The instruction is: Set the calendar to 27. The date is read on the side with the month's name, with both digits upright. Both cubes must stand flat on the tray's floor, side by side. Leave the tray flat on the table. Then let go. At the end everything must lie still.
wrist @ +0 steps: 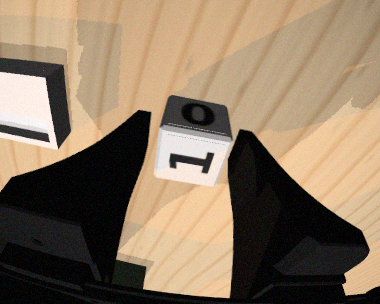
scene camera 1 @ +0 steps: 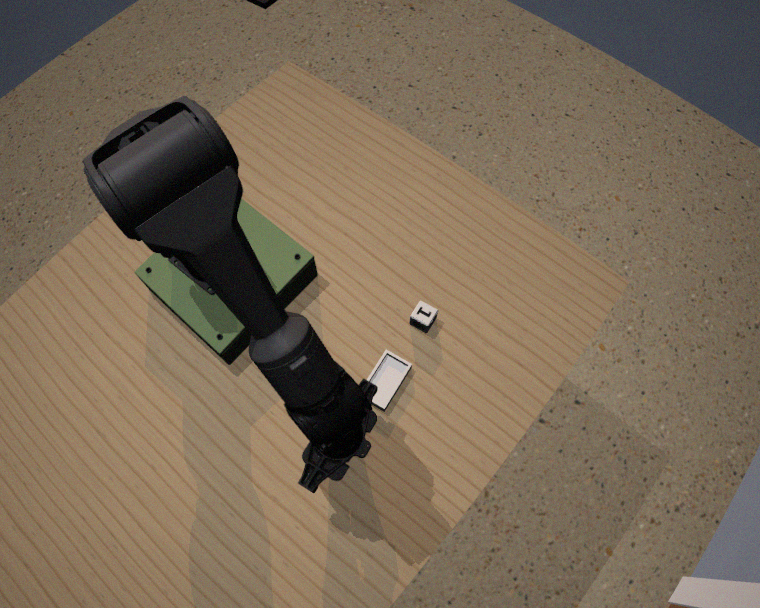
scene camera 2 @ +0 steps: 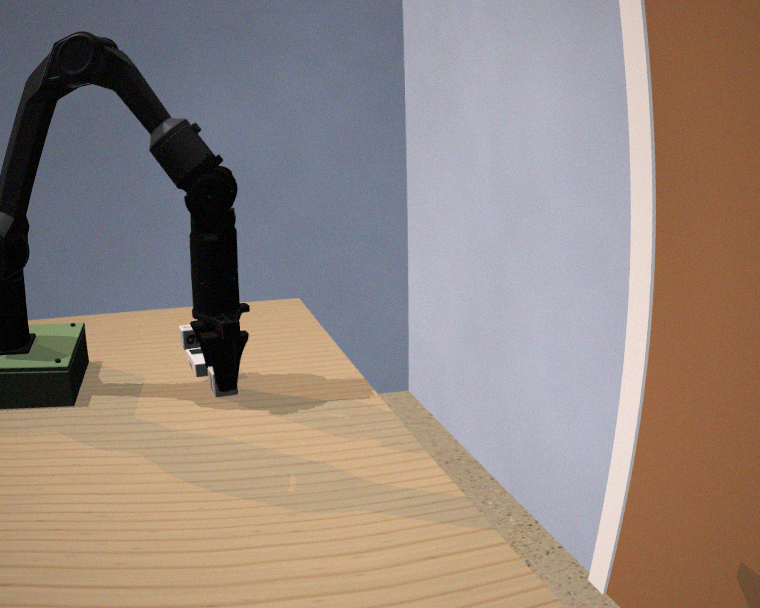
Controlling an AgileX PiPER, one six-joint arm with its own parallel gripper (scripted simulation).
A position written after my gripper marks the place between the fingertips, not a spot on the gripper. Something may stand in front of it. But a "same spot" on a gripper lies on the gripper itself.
my gripper: wrist; scene camera 1; scene camera 2 222, 383
same spot on my gripper: [scene camera 1: 340, 472] = [wrist: 338, 256]
